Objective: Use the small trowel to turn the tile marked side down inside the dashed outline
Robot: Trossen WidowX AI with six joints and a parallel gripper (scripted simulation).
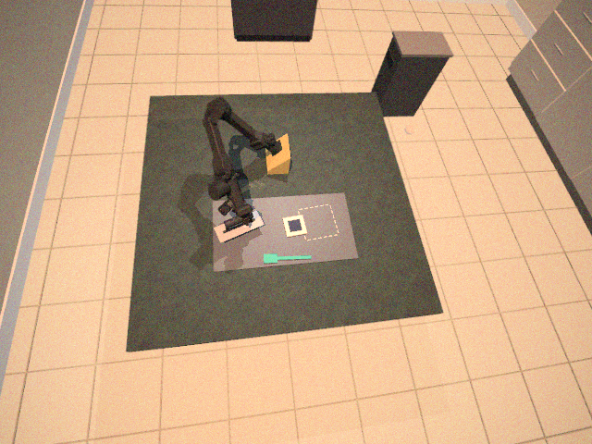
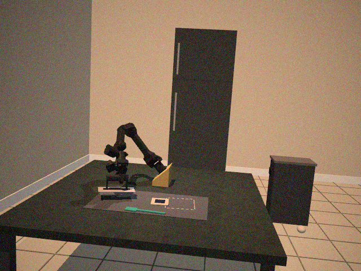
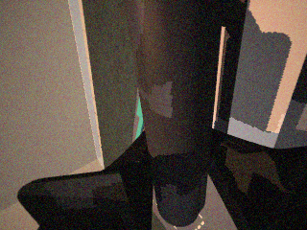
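The grey mat lies 17 cm to the left of my gripper tip and 12 cm below it. Round my gripper tip: tile (22 cm to the left, 9 cm below); trowel (3 cm behind, 1 cm to the right, 1 cm below); green flat tool (14 cm ahead, 14 cm to the left, 9 cm below).
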